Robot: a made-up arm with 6 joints. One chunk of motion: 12 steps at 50 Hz.
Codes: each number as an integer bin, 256 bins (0 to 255) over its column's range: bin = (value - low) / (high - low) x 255, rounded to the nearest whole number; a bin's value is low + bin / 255 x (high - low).
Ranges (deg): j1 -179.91..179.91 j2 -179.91..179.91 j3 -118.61..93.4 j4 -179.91..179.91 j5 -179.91..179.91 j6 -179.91..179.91
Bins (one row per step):
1: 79 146 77 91 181 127
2: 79 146 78 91 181 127
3: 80 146 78 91 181 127
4: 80 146 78 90 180 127
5: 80 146 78 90 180 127
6: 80 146 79 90 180 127
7: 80 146 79 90 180 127
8: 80 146 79 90 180 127
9: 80 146 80 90 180 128
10: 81 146 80 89 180 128
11: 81 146 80 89 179 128
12: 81 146 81 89 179 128
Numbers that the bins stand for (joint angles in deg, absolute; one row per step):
1: -68.44 26.10 -54.59 -51.50 75.49 -0.71
2: -68.44 26.10 -53.76 -51.50 75.49 -0.71
3: -67.03 26.10 -53.76 -51.50 75.49 -0.71
4: -67.03 26.10 -53.76 -52.91 74.08 -0.71
5: -67.03 26.10 -53.76 -52.91 74.08 -0.71
6: -67.03 26.10 -52.93 -52.91 74.08 -0.71
7: -67.03 26.10 -52.93 -52.91 74.08 -0.71
8: -67.03 26.10 -52.93 -52.91 74.08 -0.71
9: -67.03 26.10 -52.10 -52.91 74.08 0.71
10: -65.61 26.10 -52.10 -54.33 74.08 0.71
11: -65.61 26.10 -52.10 -54.33 72.67 0.71
12: -65.61 26.10 -51.27 -54.33 72.67 0.71

